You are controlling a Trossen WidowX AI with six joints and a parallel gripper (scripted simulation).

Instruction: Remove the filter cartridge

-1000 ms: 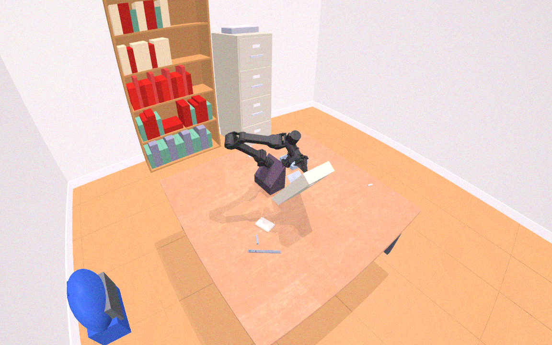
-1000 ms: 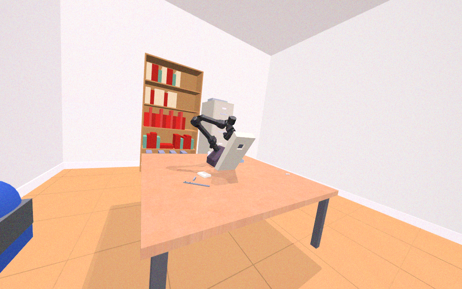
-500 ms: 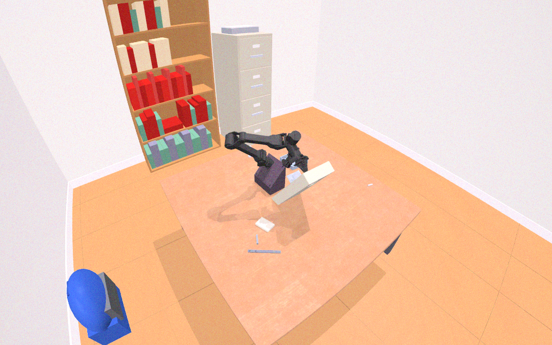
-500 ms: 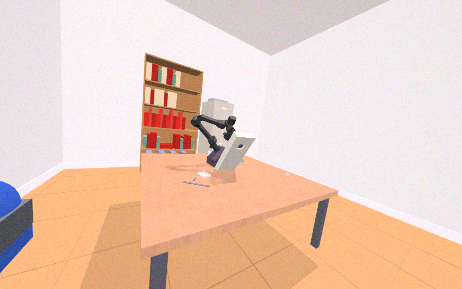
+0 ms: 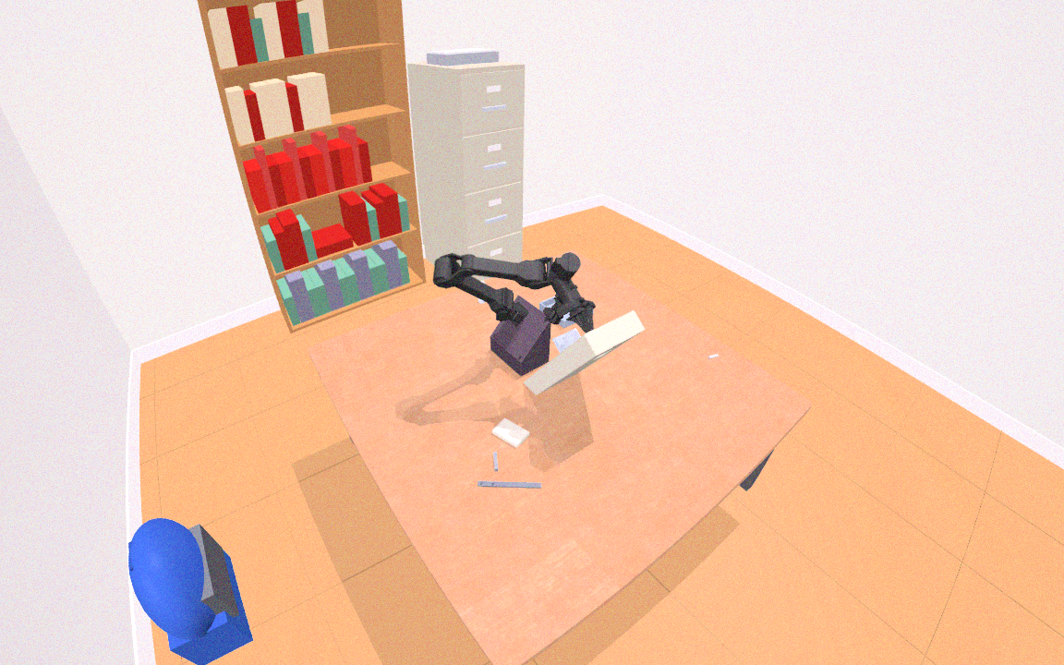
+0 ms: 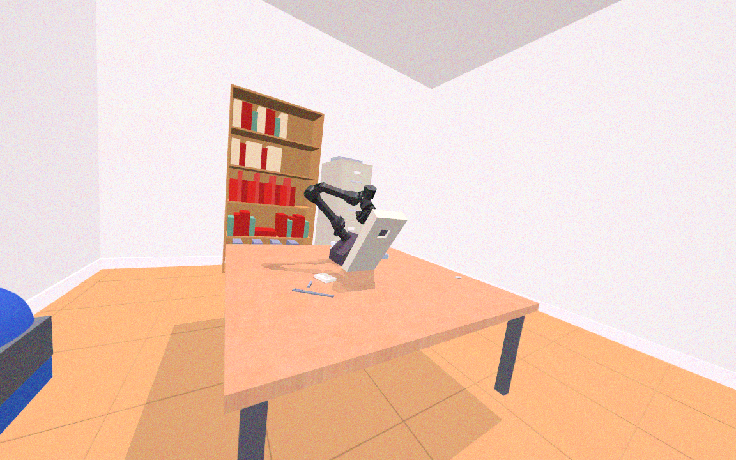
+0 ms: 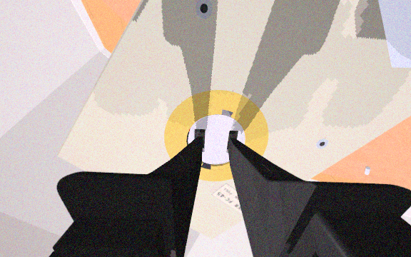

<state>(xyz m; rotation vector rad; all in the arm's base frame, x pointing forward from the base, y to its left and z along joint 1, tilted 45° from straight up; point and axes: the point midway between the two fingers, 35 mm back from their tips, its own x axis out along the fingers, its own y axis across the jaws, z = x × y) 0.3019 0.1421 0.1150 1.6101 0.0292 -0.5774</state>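
Now: the round filter cartridge 1 cm below my gripper tip and 1 cm ahead of it. Round my gripper tip: white pad 27 cm below, 25 cm to the right, 2 cm behind; blue-grey tray 43 cm behind, 27 cm below, 26 cm to the left; short grey piece 34 cm to the right, 27 cm below, 4 cm ahead.
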